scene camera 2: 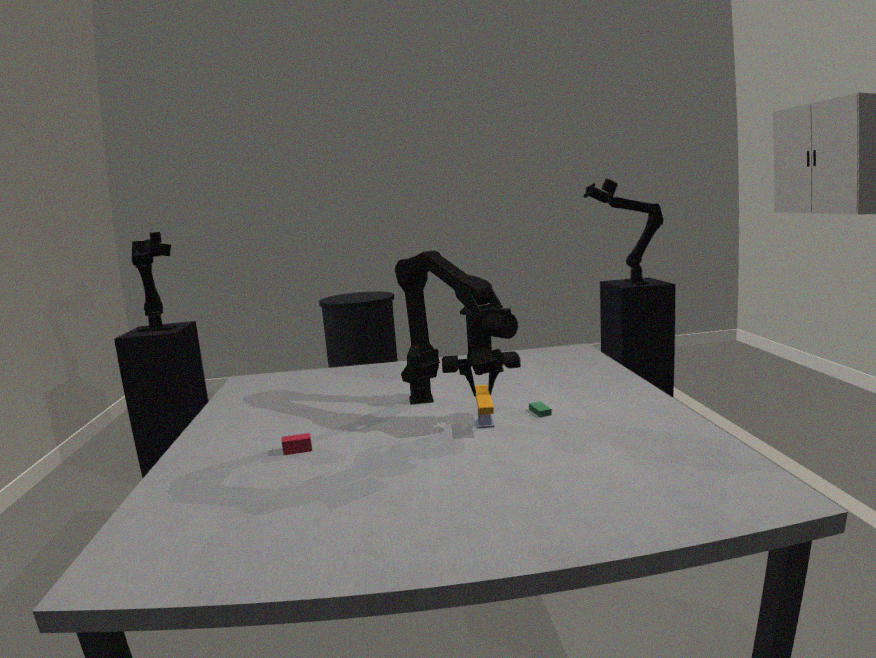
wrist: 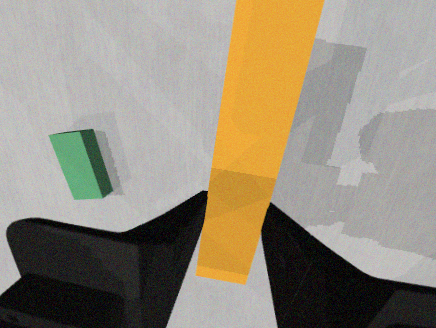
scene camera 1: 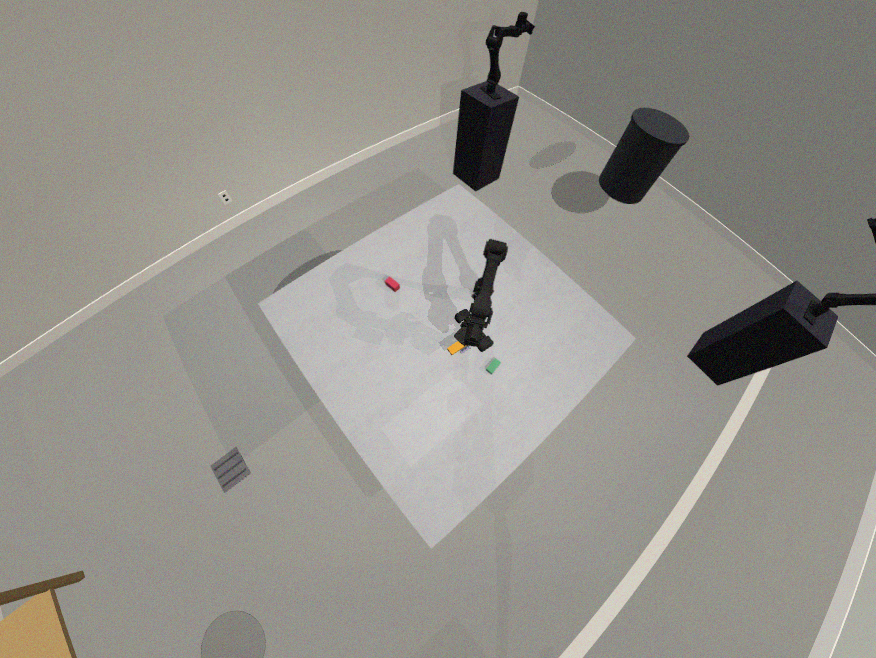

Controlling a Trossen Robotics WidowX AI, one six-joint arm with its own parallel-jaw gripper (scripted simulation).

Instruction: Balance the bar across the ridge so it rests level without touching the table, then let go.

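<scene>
My gripper is there in the pictures, and so are an orange bar and a green block. The wrist view shows my gripper too.
</scene>
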